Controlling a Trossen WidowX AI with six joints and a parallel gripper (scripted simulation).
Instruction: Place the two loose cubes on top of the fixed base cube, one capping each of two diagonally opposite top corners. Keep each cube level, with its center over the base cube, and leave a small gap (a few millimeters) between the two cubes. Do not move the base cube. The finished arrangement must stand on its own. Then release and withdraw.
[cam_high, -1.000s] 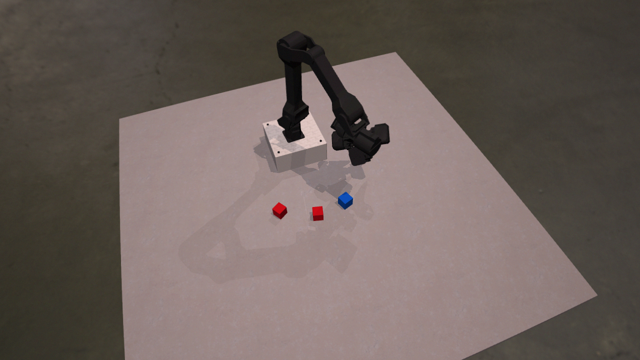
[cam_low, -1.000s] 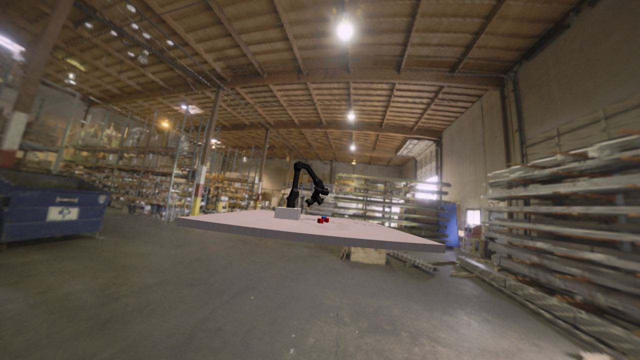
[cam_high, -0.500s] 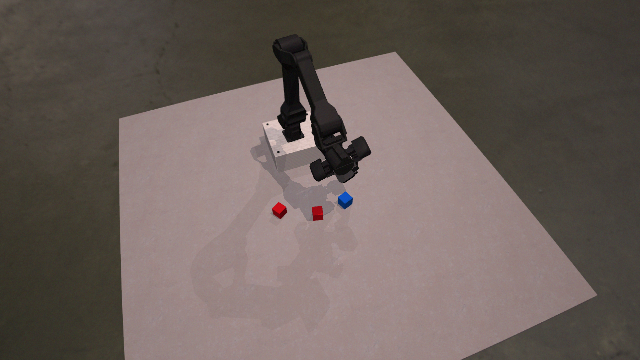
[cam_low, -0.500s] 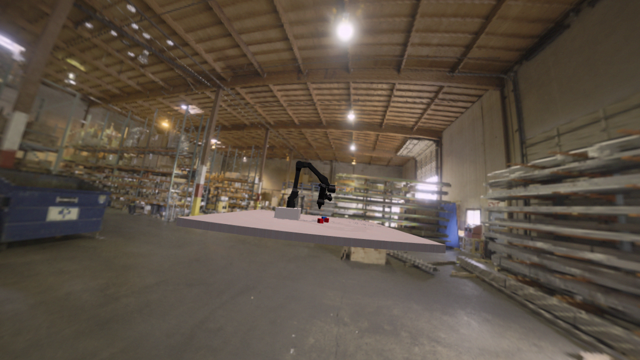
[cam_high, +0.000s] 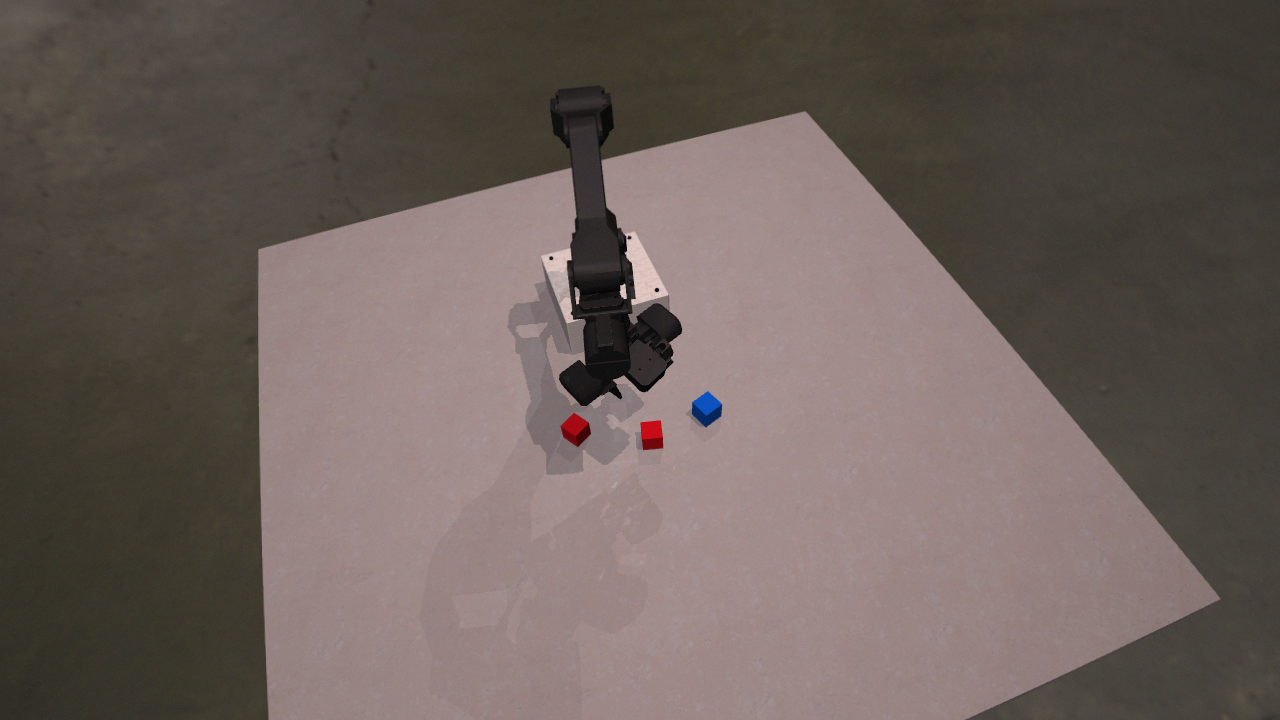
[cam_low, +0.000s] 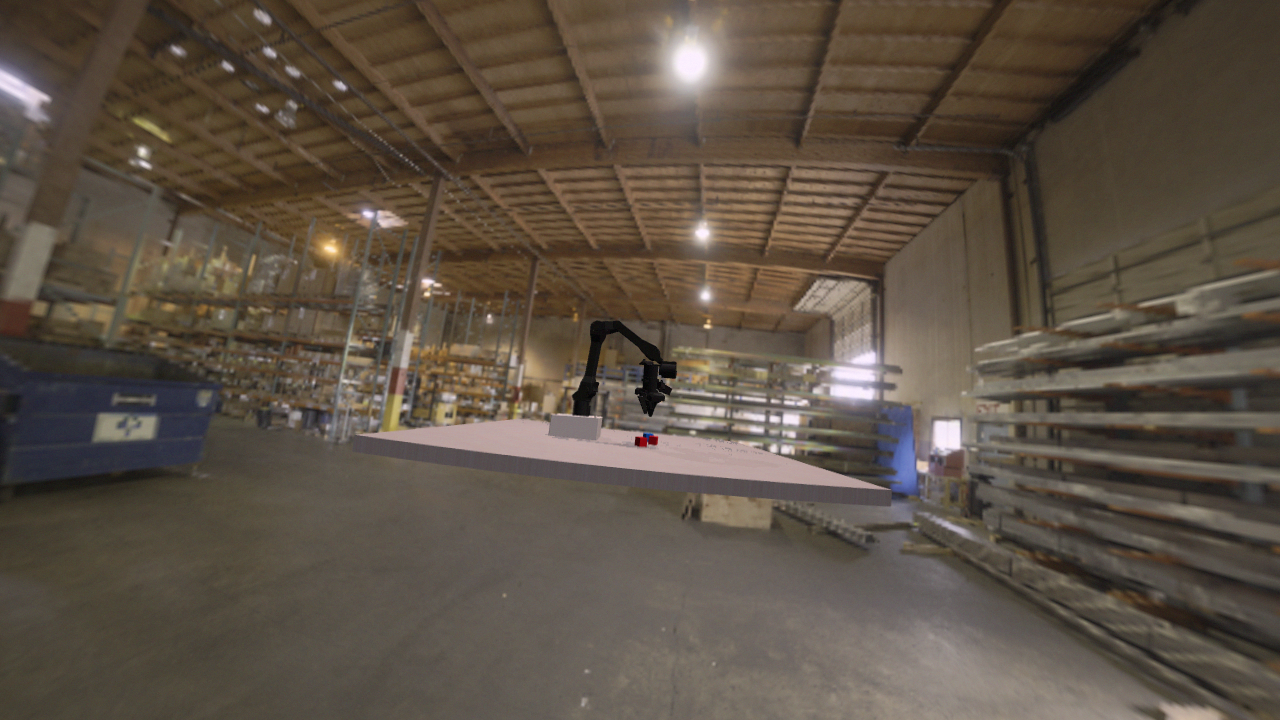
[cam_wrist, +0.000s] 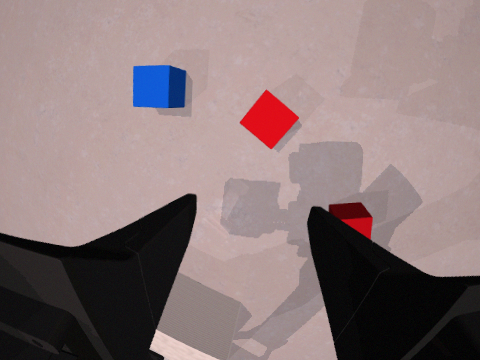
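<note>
Right now my gripper tip is 10 cm to the left of the red cube, 10 cm above it and 3 cm past it. Also, from my gripper tip: blue cube 11 cm to the left, 10 cm below, 3 cm ahead.
</note>
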